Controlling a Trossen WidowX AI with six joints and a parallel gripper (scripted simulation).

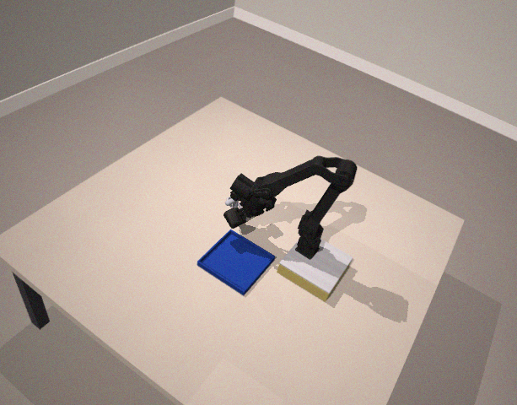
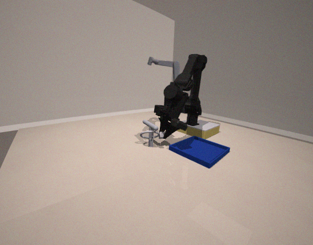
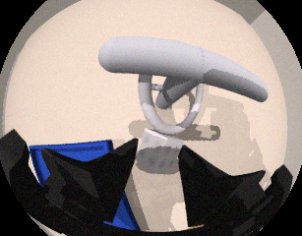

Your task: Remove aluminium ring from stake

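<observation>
The aluminium ring lies 40 mm ahead of my gripper tip, 20 mm to the right of it and 10 mm above it. Also, from my gripper tip: blue tray (90 mm behind, 150 mm to the left, 30 mm below).
</observation>
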